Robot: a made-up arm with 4 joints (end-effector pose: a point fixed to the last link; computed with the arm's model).
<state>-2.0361 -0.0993 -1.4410 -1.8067</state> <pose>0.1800 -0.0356 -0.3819 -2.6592 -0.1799 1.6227</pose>
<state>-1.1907 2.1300 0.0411 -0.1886</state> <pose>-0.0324 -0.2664 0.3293 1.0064 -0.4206 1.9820</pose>
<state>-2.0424 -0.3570 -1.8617 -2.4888</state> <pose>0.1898 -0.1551 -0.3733 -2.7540 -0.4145 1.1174</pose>
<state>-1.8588 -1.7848 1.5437 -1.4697</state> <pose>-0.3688 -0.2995 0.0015 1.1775 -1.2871 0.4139</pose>
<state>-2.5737 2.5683 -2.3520 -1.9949</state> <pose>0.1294 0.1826 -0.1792 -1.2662 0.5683 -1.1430</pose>
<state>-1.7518 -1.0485 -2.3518 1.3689</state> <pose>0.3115 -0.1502 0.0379 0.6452 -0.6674 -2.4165</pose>
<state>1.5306 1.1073 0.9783 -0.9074</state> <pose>0.2292 0.1628 -0.0915 -1.7397 -1.0002 0.4993</pose>
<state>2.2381 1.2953 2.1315 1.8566</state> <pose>-0.0285 -0.1455 0.4440 1.6968 0.3668 -0.0539</pose>
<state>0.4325 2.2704 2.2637 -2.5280</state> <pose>0.2113 0.2145 -0.0894 -0.7590 -0.7708 -0.4942</pose>
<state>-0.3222 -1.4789 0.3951 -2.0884</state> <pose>0.3964 -0.2757 -0.2389 -2.1165 0.6957 2.4957</pose>
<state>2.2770 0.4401 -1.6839 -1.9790</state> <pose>-0.4483 0.0105 0.0285 -0.9079 0.6894 1.0161</pose>
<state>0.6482 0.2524 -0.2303 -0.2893</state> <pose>-0.0599 0.2745 0.2164 0.0373 -0.3353 0.3260</pose>
